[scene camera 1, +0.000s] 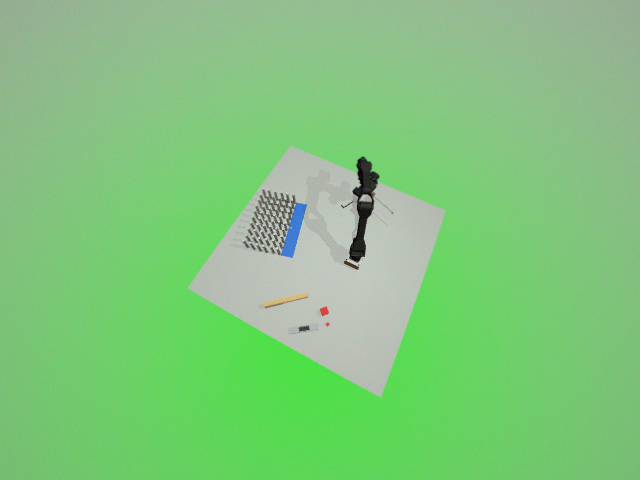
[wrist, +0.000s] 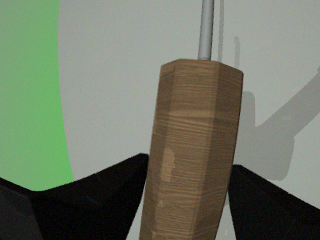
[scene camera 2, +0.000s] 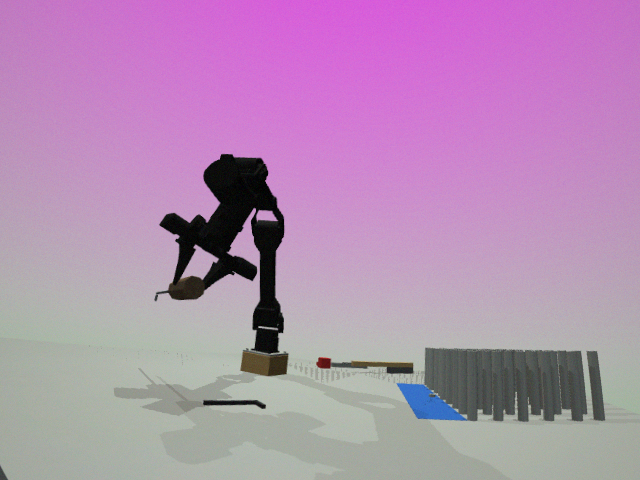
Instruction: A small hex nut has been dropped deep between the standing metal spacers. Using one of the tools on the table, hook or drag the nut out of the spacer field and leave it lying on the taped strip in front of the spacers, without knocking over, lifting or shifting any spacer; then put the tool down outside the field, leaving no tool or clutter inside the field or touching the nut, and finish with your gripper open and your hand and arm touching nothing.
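A wooden-handled hook tool (scene camera 2: 192,287) is held by my gripper (scene camera 2: 184,290), and I can see a blue taped strip (scene camera 2: 424,407) too. Then there is what the wrist camera gives me: the tool (wrist: 194,138), along with the gripper (wrist: 189,168) that holds it.
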